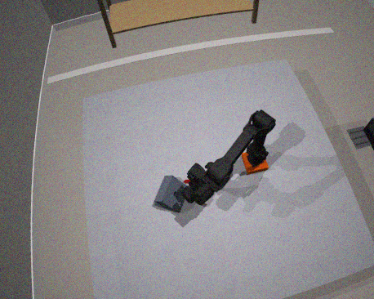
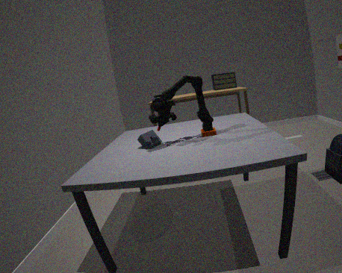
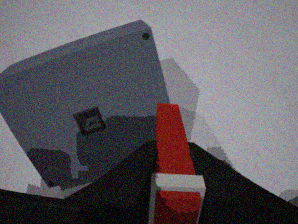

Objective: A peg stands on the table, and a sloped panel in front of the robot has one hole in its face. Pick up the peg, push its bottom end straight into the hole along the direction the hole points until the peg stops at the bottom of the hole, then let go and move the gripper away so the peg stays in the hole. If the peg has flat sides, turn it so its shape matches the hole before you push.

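The grey sloped panel lies 90 mm below my gripper tip, 90 mm ahead of it and 20 mm to the right of it. Also, from my gripper tip: square peg: 10 mm to the left, 10 mm behind, 10 mm above.
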